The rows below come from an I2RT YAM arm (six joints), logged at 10 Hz.
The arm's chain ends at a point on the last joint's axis. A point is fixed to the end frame.
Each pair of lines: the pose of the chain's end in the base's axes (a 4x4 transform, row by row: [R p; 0 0 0 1], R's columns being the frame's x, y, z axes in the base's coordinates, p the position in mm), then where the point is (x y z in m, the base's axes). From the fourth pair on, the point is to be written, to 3 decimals.
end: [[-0.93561 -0.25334 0.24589 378.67], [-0.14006 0.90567 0.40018 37.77], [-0.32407 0.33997 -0.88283 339.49], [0 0 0 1]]
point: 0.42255 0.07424 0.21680
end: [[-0.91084 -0.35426 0.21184 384.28], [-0.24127 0.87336 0.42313 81.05], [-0.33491 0.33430 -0.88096 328.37], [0 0 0 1]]
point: 0.42545 0.12187 0.20611
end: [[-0.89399 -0.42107 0.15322 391.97], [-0.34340 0.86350 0.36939 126.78], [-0.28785 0.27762 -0.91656 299.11], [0 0 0 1]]
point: 0.42651 0.16127 0.17291
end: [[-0.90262 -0.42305 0.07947 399.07], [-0.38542 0.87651 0.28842 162.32], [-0.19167 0.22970 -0.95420 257.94], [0 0 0 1]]
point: 0.424 0.186 0.127
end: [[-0.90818 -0.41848 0.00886 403.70], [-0.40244 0.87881 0.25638 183.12], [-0.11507 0.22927 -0.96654 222.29], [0 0 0 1]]
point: 0.419 0.203 0.089
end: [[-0.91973 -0.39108 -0.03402 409.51], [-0.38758 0.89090 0.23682 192.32], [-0.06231 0.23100 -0.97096 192.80], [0 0 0 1]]
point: 0.419 0.209 0.059
